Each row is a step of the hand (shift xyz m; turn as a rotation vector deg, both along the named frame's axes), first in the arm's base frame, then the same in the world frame.
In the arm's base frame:
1: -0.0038 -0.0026 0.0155 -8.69 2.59 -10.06
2: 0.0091 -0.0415 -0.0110 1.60 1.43 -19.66
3: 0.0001 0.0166 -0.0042 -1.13 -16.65 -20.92
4: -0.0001 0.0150 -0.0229 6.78 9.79 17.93
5: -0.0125 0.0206 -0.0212 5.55 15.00 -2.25
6: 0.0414 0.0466 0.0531 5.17 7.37 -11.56
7: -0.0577 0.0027 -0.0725 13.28 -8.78 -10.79
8: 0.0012 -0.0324 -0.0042 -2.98 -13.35 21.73
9: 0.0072 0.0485 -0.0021 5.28 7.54 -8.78
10: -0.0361 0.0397 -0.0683 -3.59 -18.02 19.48
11: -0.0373 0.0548 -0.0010 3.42 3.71 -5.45
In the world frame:
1: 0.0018 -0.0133 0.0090 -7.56 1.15 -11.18
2: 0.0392 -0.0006 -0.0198 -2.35 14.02 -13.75
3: -0.0146 0.0083 0.0032 11.72 6.85 -23.06
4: -0.0152 0.0194 -0.0119 -3.28 -3.31 21.01
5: -0.0260 0.0116 -0.0148 -10.35 10.32 6.87
6: -0.0142 0.0110 0.0799 -4.88 13.39 -3.41
7: -0.0383 0.0064 -0.0842 13.14 13.16 -4.89
8: 0.0281 -0.0074 -0.0151 12.12 -20.28 10.05
9: -0.0383 0.0226 0.0207 -4.70 11.76 -1.16
10: -0.0589 0.0312 -0.0557 15.61 -20.85 6.22
11: -0.0659 -0.0071 0.0012 -2.01 7.08 -1.02

